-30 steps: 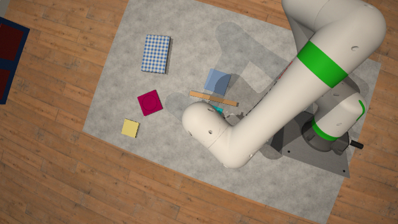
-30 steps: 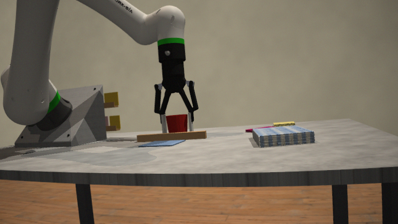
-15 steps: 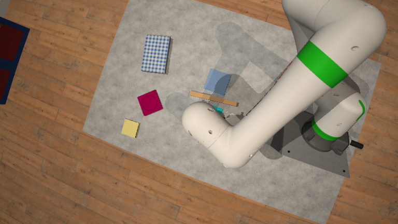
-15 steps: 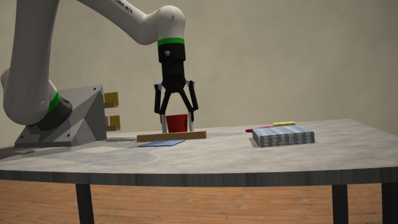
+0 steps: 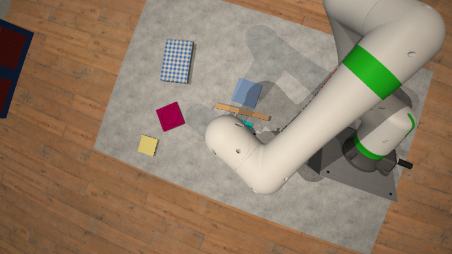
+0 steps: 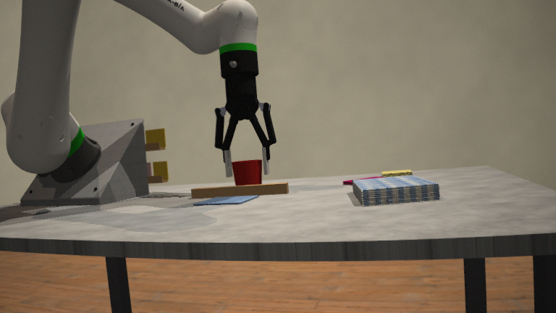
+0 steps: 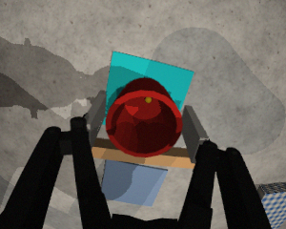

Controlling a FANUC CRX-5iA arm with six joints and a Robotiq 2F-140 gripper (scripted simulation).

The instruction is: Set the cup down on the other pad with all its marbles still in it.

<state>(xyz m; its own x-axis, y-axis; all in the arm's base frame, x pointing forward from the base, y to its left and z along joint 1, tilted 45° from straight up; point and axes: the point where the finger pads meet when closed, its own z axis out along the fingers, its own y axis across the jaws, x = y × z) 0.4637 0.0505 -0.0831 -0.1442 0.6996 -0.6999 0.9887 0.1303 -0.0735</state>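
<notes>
Now: the red cup 40 mm below my hand. Round my hand: light blue pad 20 mm ahead, 160 mm to the right, 70 mm below; then wooden rail 10 mm ahead, 80 mm to the right, 60 mm below; then cyan pad 70 mm below.
</notes>
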